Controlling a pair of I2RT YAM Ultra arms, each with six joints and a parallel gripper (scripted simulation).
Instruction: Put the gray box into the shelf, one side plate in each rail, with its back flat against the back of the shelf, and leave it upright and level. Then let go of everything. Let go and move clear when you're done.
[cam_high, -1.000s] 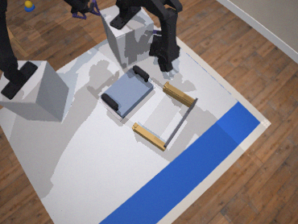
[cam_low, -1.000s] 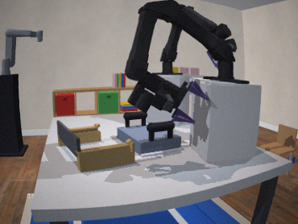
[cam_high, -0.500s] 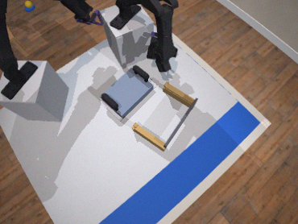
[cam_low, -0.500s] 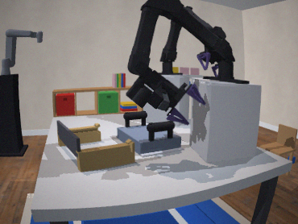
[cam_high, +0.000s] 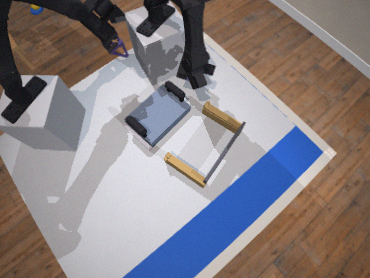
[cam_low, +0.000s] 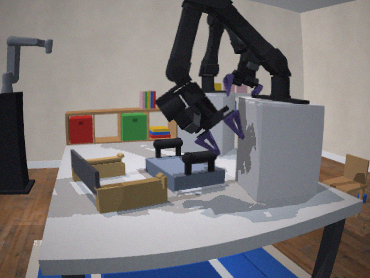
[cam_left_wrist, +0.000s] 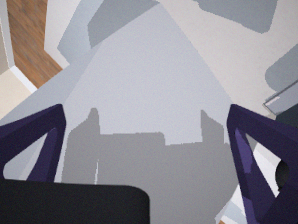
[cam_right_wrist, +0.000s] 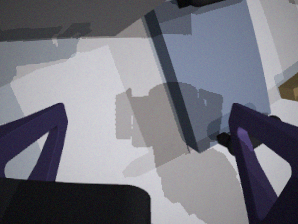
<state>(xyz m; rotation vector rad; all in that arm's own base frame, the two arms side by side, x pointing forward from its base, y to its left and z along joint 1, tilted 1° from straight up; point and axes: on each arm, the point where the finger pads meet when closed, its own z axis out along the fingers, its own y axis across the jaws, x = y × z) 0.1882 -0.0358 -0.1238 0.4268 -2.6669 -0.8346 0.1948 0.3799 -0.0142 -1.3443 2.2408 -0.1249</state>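
The gray box is 220 mm below my right hand, 210 mm ahead of it and 10 mm to the right of it.
Right now the gray box is 230 mm to the right of my left hand, 110 mm below it and 70 mm ahead of it.
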